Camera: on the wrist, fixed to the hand. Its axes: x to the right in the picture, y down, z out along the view.
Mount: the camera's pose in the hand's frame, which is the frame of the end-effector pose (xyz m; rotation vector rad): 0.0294 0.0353 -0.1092 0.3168 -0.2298 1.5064
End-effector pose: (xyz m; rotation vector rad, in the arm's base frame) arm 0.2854 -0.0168 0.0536 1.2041 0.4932 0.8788
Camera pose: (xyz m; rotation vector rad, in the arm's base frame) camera 0.2103 0.0748 0.0560 1.9182 -0.6412 1.9053
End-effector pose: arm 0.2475 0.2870 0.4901 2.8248 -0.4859 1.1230
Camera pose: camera 0.1846 0.2646 0.5880 -1.5074 1.7596 -0.5345
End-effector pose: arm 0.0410 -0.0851 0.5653 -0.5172 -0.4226 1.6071
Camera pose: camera 0.0711 -0.0628 0.4529 0.3835 -0.1758 -3.0985
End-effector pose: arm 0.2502 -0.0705 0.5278 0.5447 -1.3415 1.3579
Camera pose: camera 0.2490 0.0469 0.5120 0.2477 1.5864 -2.4849
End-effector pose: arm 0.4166 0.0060 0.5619 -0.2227 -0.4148 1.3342
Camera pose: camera 0.4356 0.0511 0.4540 -0.0882 -0.1677 2.8953
